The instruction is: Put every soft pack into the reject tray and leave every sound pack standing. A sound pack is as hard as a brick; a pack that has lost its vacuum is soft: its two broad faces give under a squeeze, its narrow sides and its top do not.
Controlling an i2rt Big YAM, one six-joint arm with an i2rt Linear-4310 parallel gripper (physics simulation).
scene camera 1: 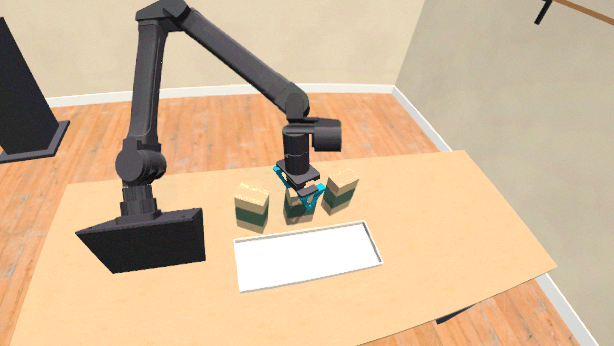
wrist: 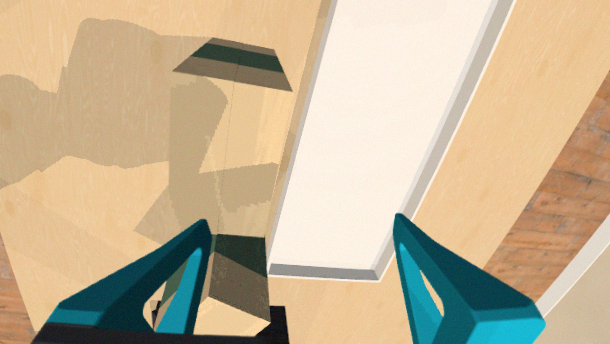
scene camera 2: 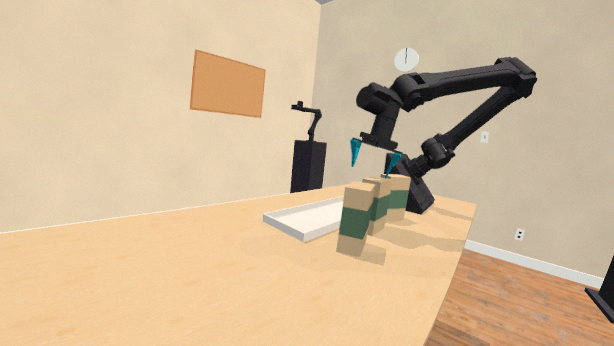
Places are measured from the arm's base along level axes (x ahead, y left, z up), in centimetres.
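Pixels of known places: gripper, fingertip midpoint: (scene camera 1: 299, 198) (wrist: 299, 225) (scene camera 2: 368, 172); arm's base, origin of the base link: (scene camera 1: 140, 219) (scene camera 2: 410, 172).
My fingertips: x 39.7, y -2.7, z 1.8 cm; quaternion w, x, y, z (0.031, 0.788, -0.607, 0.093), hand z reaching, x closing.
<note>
Ahead of a thing's pixels: the offset from my fingertips to its top centre. Level surfaces: height alone.
Three tan packs with green bands stand upright: a left one @(dz -0.9, dx -11.5, dy +4.5 cm) (scene camera 1: 251, 212) (scene camera 2: 398, 199) (wrist: 237, 282) nearest the arm's base, a middle one @(dz -0.9, dx +2.4, dy +3.9 cm) (scene camera 1: 295, 211) (scene camera 2: 379, 206) (wrist: 240, 60) and a right one @(dz -0.9, dx +15.7, dy +5.3 cm) (scene camera 1: 340, 194) (scene camera 2: 356, 220). The white reject tray @(dz -12.8, dx +1.6, dy -9.6 cm) (scene camera 1: 307, 260) (scene camera 2: 312, 215) (wrist: 380, 125) lies in front of them and looks empty. My gripper (scene camera 1: 298, 198) (scene camera 2: 370, 171) (wrist: 299, 225) is open with its fingertips around pack-top height, near the middle pack. Its rear fingertip is close to that pack; whether they touch is unclear. Softness cannot be told by looking.
The black base block (scene camera 1: 150, 240) (scene camera 2: 420, 192) of my arm stands on the table @(dz -15.0 cm) (scene camera 1: 450, 225) left of the packs and tray in scene camera 1. The packs stand close together behind the tray's rear wall. The table edge and wooden floor (wrist: 565, 175) lie beyond the tray in the wrist view.
</note>
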